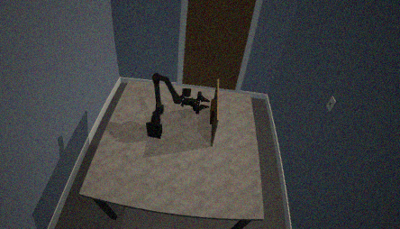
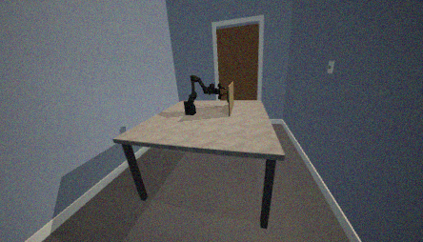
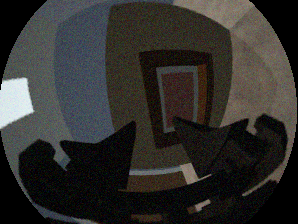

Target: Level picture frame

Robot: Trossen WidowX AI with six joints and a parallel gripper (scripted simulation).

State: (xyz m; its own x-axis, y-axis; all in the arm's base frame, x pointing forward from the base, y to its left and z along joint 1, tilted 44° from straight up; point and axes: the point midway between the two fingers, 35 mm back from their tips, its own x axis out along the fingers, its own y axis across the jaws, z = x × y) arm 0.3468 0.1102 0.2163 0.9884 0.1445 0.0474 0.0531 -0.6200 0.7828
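My gripper tip is now 6 cm above the picture frame, 4 cm short of it and 1 cm to the left of it. The rest, counted from my gripper tip: wall panel (7 cm below, 5 cm ahead).
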